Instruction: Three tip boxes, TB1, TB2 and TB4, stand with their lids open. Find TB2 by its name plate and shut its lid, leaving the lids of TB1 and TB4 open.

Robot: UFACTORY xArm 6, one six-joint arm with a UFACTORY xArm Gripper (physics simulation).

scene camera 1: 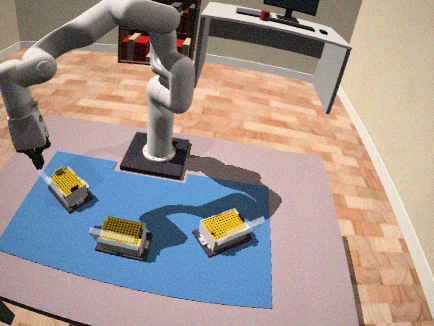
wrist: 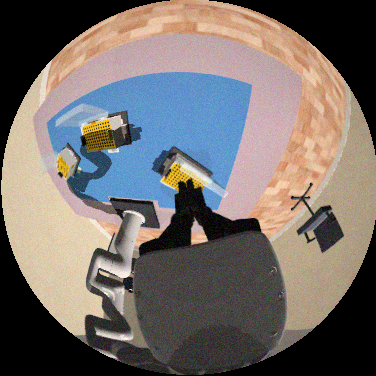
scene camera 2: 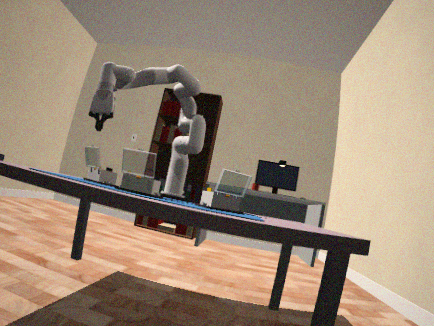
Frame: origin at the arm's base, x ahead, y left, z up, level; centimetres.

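Seen in the pictures: gripper, fingertip midpoint: [scene camera 1: 40,166] [wrist: 187,188] [scene camera 2: 98,130]; arm's base at its link origin: [scene camera 1: 158,152] [wrist: 133,216] [scene camera 2: 172,195].
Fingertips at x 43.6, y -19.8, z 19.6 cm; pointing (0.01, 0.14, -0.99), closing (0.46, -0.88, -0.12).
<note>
Offsets run from my fingertips to a thing's top centre. Level surfaces: height alone.
TB2 @[dx -11.0, dy -1.3, dz -13.7 cm] [scene camera 1: 69,188] [scene camera 2: 108,176] [wrist: 179,176], the box at the far left in both scene views, has its clear lid @[dx -4.8, dy -4.0, dz -5.8 cm] [scene camera 1: 45,177] [scene camera 2: 92,156] [wrist: 216,188] standing open. My gripper [scene camera 1: 39,165] [scene camera 2: 99,128] [wrist: 187,188] is shut and empty, pointing down. In scene view 2 its tips are above the lid's top edge, apart from it; in the wrist view they overlap the box's near edge. TB4 @[dx -0.9, dy +25.7, dz -13.7 cm] [scene camera 1: 123,233] [scene camera 2: 141,183] [wrist: 99,135], in the middle, and TB1 @[dx -15.8, dy +51.5, dz -14.5 cm] [scene camera 1: 224,230] [scene camera 2: 227,201] [wrist: 68,161], at the right, have open lids. No name plate is readable.
The boxes stand on a blue mat @[dz -21.2 cm] [scene camera 1: 210,280] [wrist: 195,110] on the table [scene camera 1: 310,280] [scene camera 2: 300,233] [wrist: 272,100]. The arm's dark base plate [scene camera 1: 131,159] [wrist: 152,216] is behind the boxes. A desk [scene camera 1: 327,80], a bookshelf [scene camera 2: 212,125] and an office chair [wrist: 329,235] stand farther off.
</note>
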